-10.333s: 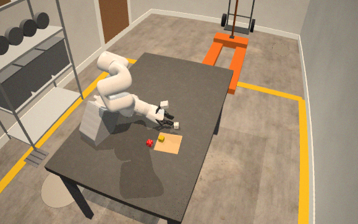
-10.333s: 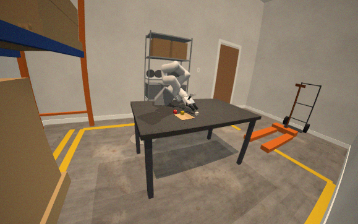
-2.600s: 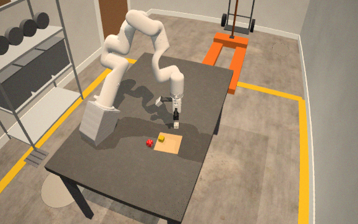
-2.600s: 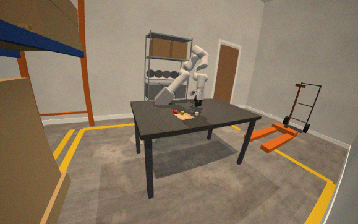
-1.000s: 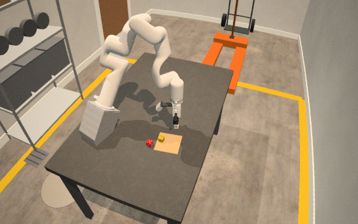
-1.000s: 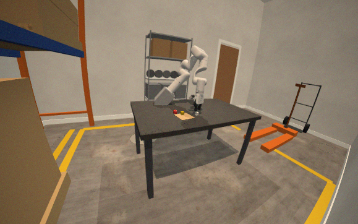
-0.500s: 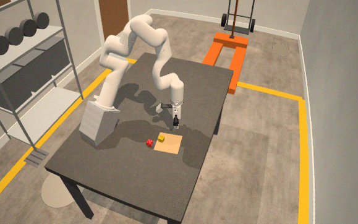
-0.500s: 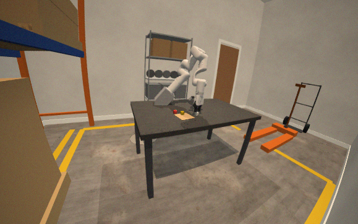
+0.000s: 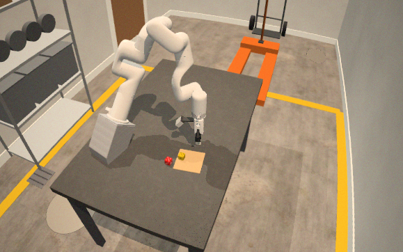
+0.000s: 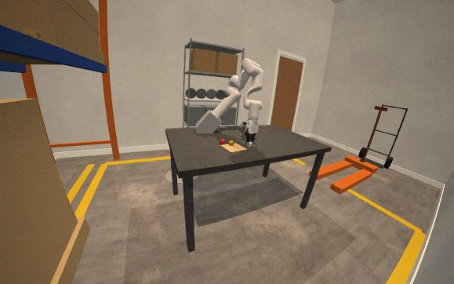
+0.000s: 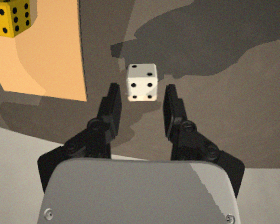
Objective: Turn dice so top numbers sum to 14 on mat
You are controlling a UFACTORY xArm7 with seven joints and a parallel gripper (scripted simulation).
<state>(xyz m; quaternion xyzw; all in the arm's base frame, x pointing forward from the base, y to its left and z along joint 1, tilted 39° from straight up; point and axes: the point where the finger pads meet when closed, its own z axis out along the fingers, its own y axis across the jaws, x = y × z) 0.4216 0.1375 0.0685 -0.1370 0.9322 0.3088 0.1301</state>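
My gripper is now 40 mm above the white die. From my hand the other things lie so: mat (10 mm ahead, 140 mm to the right, 50 mm below); then red die (90 mm behind, 200 mm to the right, 40 mm below); then yellow die (40 mm behind, 140 mm to the right, 40 mm below).
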